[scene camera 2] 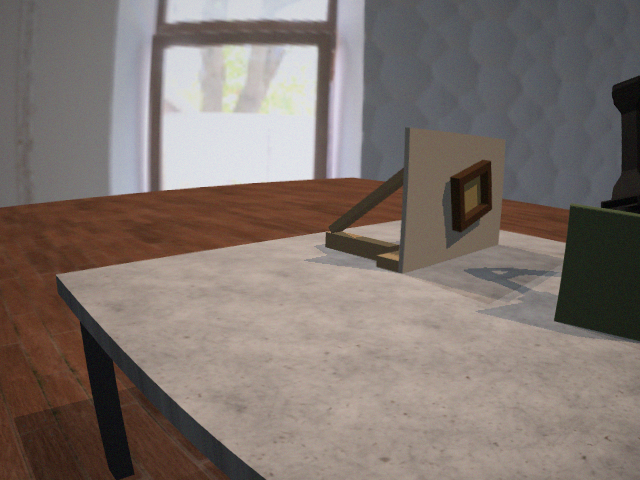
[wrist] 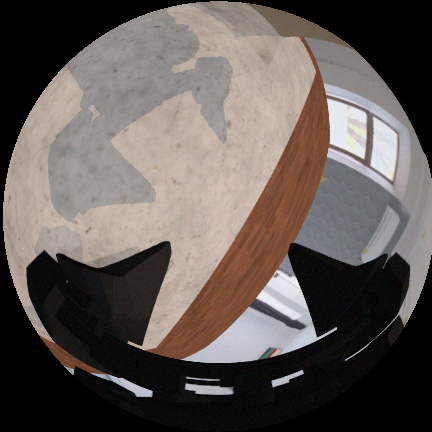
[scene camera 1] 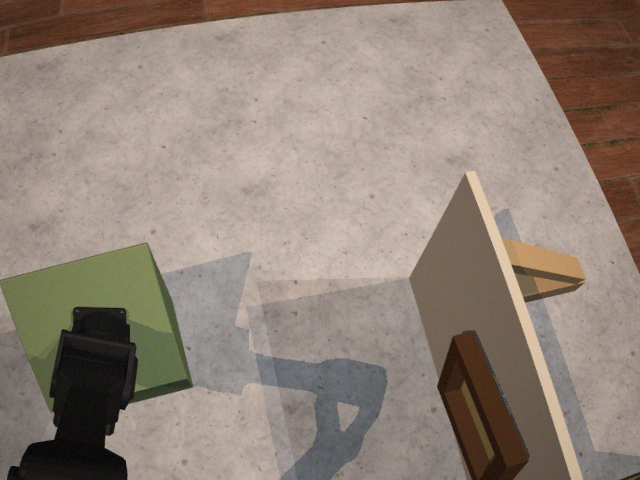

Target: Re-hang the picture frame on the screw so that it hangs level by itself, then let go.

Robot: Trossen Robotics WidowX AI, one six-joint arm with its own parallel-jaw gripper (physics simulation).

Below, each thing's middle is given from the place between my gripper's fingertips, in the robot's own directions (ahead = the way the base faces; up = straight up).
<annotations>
The dark brown picture frame (scene camera 1: pixel 480 418) is 420 mm ahead of my hand, 380 mm to the left of it and 90 mm above it. The rest, counted from my hand: wooden stand (scene camera 1: pixel 541 273) (570 mm ahead, 420 mm to the left, 50 mm above); then upright board (scene camera 2: pixel 431 157) (440 mm ahead, 400 mm to the left, 80 mm above).
</annotations>
